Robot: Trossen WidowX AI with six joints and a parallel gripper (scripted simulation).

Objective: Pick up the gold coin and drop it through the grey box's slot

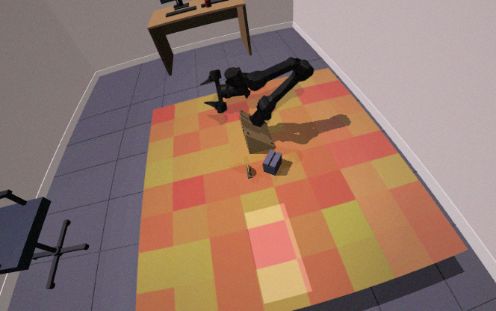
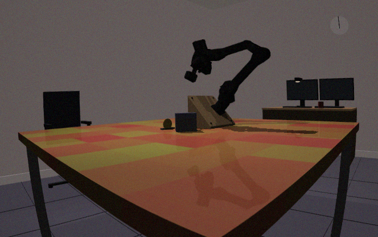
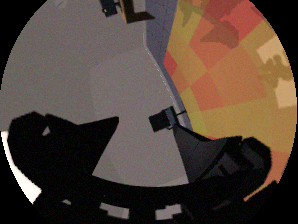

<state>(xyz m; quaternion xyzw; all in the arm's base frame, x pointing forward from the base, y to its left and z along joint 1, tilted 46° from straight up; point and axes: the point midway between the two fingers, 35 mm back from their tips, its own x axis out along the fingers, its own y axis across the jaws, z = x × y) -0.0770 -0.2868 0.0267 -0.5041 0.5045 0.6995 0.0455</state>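
The gold coin is 300 mm ahead of my gripper tip, 280 mm below it and 80 mm to the left of it.
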